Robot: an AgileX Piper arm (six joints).
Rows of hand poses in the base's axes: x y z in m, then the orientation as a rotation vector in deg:
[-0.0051, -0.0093, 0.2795, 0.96, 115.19, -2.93]
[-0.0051, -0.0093, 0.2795, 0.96, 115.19, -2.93]
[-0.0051, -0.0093, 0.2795, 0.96, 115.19, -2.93]
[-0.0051, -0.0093, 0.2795, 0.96, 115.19, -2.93]
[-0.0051, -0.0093, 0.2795, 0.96, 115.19, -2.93]
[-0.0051, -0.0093, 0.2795, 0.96, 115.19, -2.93]
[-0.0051, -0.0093, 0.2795, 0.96, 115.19, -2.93]
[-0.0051, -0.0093, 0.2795, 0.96, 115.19, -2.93]
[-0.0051, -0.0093, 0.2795, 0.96, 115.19, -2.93]
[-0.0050, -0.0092, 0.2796, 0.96, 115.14, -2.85]
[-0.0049, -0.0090, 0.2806, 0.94, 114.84, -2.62]
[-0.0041, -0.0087, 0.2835, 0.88, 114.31, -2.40]
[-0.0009, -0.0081, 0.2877, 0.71, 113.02, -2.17]
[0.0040, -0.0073, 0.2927, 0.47, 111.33, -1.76]
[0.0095, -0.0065, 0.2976, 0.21, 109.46, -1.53]
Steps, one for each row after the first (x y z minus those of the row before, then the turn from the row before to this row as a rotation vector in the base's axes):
[0.0000, 0.0000, 0.0000, 0.00, 0.00, 0.00]
[0.0000, 0.0000, 0.0000, 0.00, 0.00, 0.00]
[0.0000, 0.0000, 0.0000, 0.00, 0.00, 0.00]
[0.0000, 0.0000, 0.0000, 0.00, 0.00, 0.00]
[0.0000, 0.0000, 0.0000, 0.00, 0.00, 0.00]
[0.0000, 0.0000, 0.0000, 0.00, 0.00, 0.00]
[0.0000, 0.0000, 0.0000, 0.00, 0.00, 0.00]
[0.0000, 0.0000, 0.0000, 0.00, 0.00, 0.00]
[0.0001, 0.0001, 0.0001, 0.06, -0.05, 0.04]
[0.0001, 0.0002, 0.0010, 0.15, -0.30, 0.12]
[0.0008, 0.0003, 0.0029, 0.12, -0.53, 0.15]
[0.0032, 0.0006, 0.0042, 0.06, -1.29, 0.23]
[0.0049, 0.0008, 0.0050, 0.15, -1.69, 0.37]
[0.0055, 0.0008, 0.0049, 0.01, -1.87, 0.30]

